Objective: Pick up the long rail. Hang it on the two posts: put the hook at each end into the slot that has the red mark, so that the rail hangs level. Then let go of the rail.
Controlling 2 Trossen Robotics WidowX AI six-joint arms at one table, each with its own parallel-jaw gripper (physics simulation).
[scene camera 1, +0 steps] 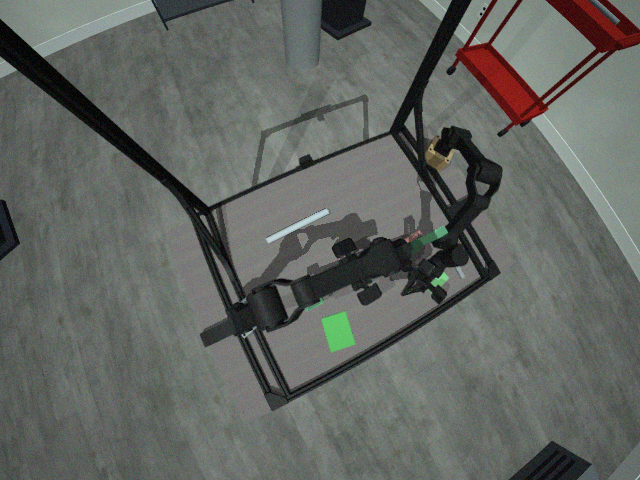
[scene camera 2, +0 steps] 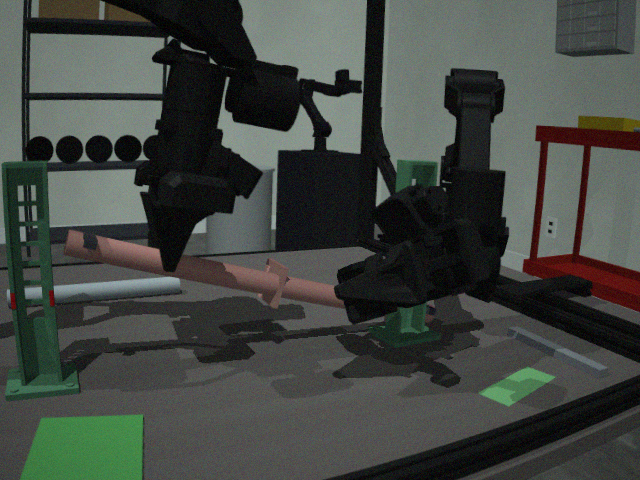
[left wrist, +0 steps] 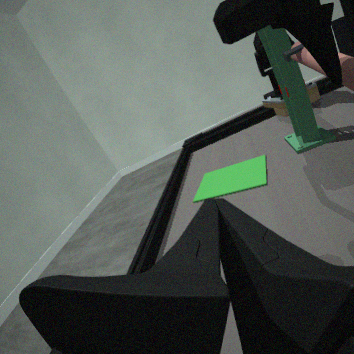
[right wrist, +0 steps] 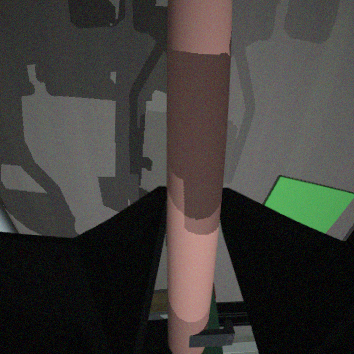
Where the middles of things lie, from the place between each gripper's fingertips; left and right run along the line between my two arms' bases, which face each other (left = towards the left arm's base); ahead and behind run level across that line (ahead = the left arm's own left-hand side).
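Pale grey piece (scene camera 2: 163, 285): 250 mm behind my right hand, 90 mm below it.
From my left hand, the pale grey piece is 41 cm behind, 9 cm to the right and 10 cm below.
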